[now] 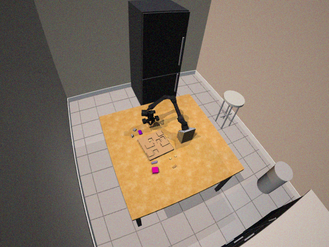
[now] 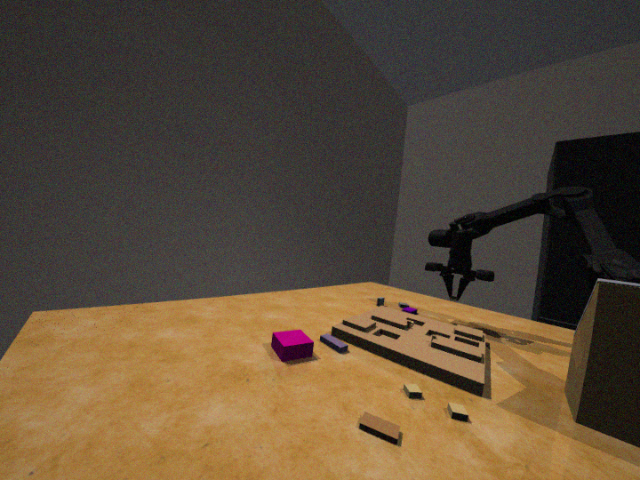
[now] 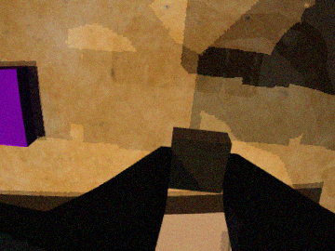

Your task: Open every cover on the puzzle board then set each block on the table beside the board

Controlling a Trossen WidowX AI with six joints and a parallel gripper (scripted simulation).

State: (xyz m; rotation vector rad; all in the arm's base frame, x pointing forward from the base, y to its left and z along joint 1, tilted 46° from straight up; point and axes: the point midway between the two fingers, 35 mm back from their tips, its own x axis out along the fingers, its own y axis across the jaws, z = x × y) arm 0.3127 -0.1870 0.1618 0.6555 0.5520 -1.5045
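Right now my gripper tip is 130 mm short of the purple block, 80 mm above it and 10 mm to the right of it. Also, from my gripper tip: magenta block (510 mm to the left, 160 mm ahead, 70 mm below); lavender block (420 mm to the left, 130 mm ahead, 80 mm below).
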